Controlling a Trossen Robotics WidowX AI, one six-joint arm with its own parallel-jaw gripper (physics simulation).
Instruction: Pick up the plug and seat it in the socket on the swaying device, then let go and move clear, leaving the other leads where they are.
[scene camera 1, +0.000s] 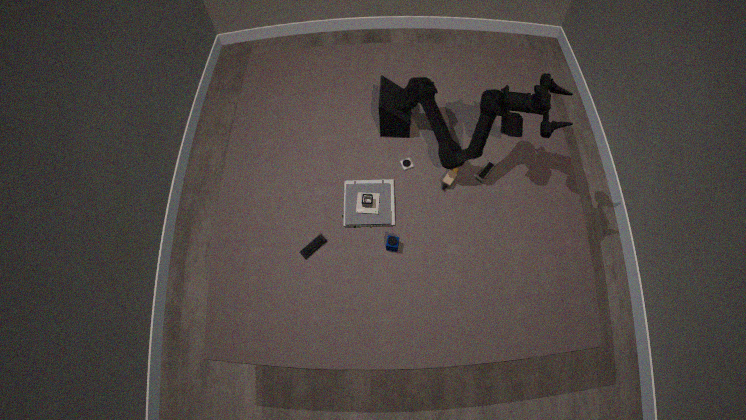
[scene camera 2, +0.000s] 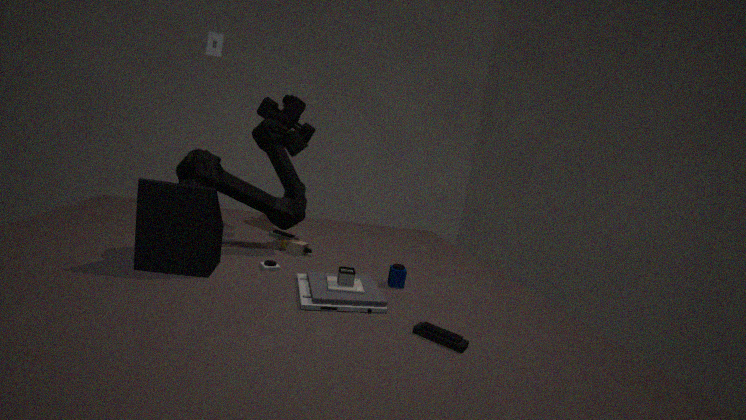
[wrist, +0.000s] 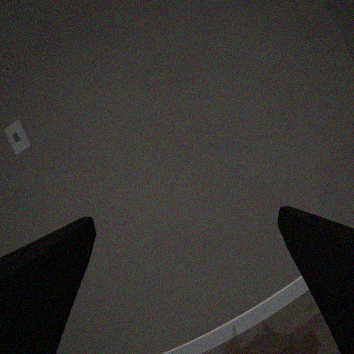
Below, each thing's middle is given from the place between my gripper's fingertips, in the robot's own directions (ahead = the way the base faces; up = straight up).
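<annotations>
From my hand, the device (scene camera 1: 366, 202) is 34 cm below, and it's also 11 cm ahead and 62 cm to the right. Then there's a black bar (scene camera 2: 453, 341), which is well below my hand, a long way ahead of it and far to the right of it.
</annotations>
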